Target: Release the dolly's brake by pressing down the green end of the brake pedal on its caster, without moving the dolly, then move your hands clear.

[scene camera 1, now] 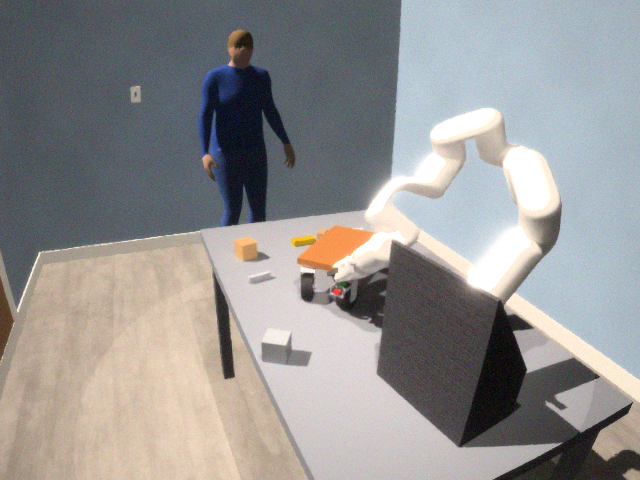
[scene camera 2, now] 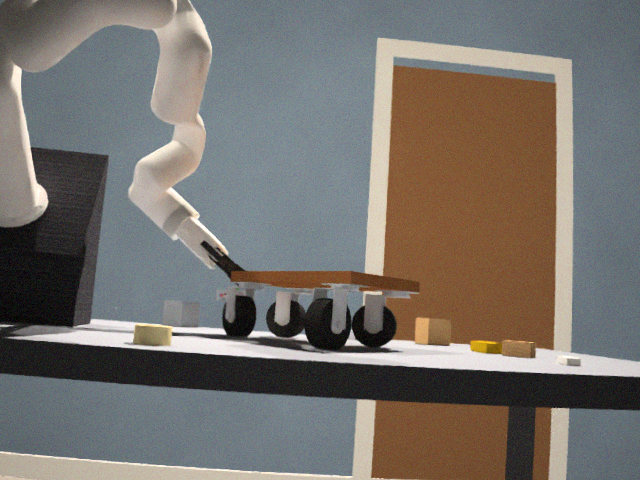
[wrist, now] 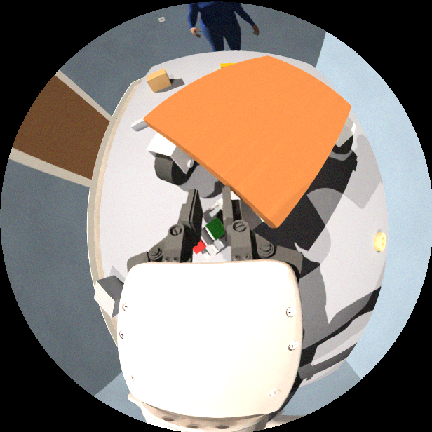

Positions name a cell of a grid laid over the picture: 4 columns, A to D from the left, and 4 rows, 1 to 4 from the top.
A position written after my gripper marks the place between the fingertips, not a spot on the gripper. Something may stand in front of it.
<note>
In view: my gripper (wrist: B2), a dolly (scene camera 2: C3), an orange cube (scene camera 2: C3), a grey cube (scene camera 1: B3) and a yellow cylinder (scene camera 2: A3).
The dolly is seen too in scene camera 1 (scene camera 1: C3) and in the wrist view (wrist: C2). The grey cube also shows in scene camera 2 (scene camera 2: B3) and in the wrist view (wrist: B3).
</note>
